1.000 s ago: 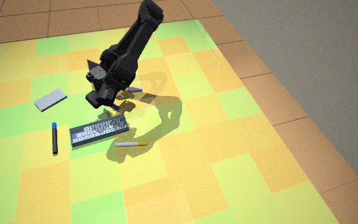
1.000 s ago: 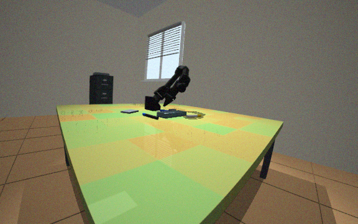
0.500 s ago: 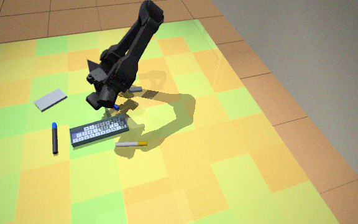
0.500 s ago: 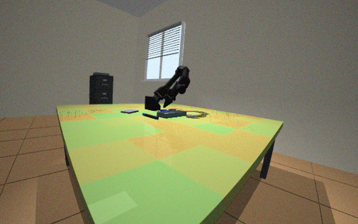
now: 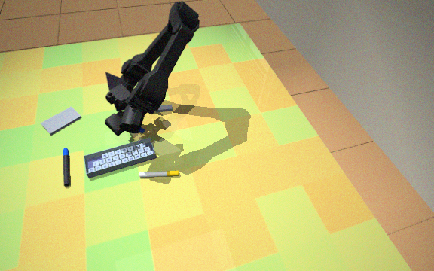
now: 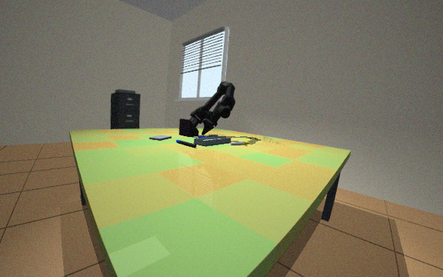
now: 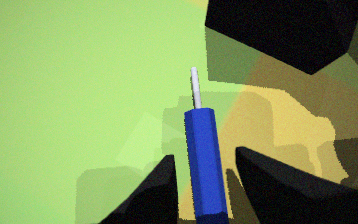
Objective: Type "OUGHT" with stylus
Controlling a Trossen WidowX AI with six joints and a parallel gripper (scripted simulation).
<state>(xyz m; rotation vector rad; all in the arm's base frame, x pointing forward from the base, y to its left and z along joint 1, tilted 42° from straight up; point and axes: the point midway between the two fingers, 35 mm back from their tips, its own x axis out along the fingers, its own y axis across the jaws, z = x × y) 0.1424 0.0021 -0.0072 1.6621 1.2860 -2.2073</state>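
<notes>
Right now my gripper tip is 2 cm above the stylus, 1 cm to the left of it and 1 cm past it. From my gripper tip the other things lie so: small grey block (13 cm to the left, 3 cm behind, 2 cm below); grey stylus tip (4 cm behind, 2 cm to the right, 2 cm below); flat grey slab (22 cm to the right, 10 cm behind, 2 cm below).
</notes>
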